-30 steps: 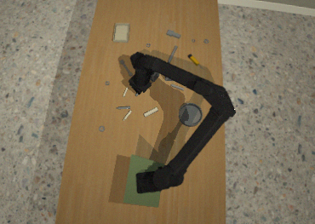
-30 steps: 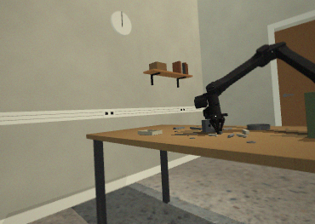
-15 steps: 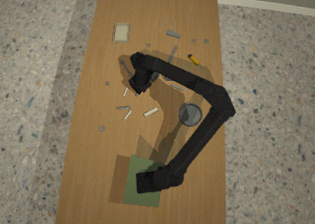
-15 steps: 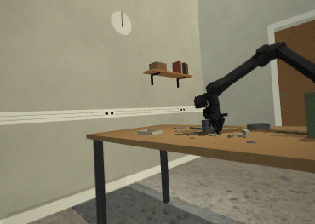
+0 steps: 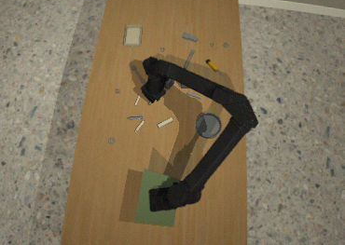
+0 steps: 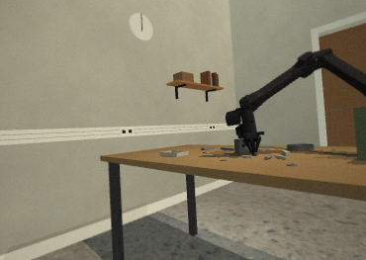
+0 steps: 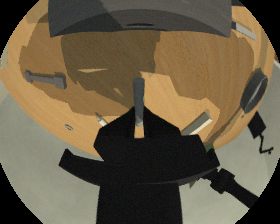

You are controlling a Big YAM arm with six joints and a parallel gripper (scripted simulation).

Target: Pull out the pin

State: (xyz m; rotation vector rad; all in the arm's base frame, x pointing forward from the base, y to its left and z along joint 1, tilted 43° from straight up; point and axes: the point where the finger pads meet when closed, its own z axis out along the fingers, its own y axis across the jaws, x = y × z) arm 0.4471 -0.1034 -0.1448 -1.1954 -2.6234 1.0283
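Right now my hand is 10 mm short of the slim grey pin and 10 mm to the left of it. From my hand the other things lie so: shallow tray 400 mm ahead, 90 mm to the left; round dish 140 mm behind, 260 mm to the right; white stick 120 mm behind, 60 mm to the right.
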